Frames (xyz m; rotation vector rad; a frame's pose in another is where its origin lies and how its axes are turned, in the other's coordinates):
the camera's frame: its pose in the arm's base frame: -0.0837 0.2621 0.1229 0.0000 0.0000 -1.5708
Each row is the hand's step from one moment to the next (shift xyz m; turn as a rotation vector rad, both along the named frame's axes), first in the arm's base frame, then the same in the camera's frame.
Working: the arm's base frame: its pose in the camera's frame: 0.2621 0.0837 -0.1229 0.0000 0.0000 1.5708

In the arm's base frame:
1: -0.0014 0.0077 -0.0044 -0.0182 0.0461 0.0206
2: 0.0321 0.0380 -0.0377 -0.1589 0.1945 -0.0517
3: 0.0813 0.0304 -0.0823 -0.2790 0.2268 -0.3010
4: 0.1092 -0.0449 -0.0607 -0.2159 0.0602 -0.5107
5: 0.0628 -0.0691 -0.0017 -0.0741 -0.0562 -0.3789
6: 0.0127 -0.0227 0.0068 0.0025 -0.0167 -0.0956
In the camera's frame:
1: -0.0077 -0.0014 -0.0044 -0.0461 -0.0182 0.0206
2: -0.0380 0.0321 -0.0377 -0.1945 -0.1589 -0.0517
3: -0.0304 0.0813 -0.0823 -0.2268 -0.2790 -0.3010
4: 0.0449 0.1092 -0.0607 -0.0602 -0.2159 -0.5107
5: 0.0691 0.0628 -0.0017 0.0562 -0.0741 -0.3789
6: 0.0227 0.0127 0.0068 0.0167 0.0025 -0.0956

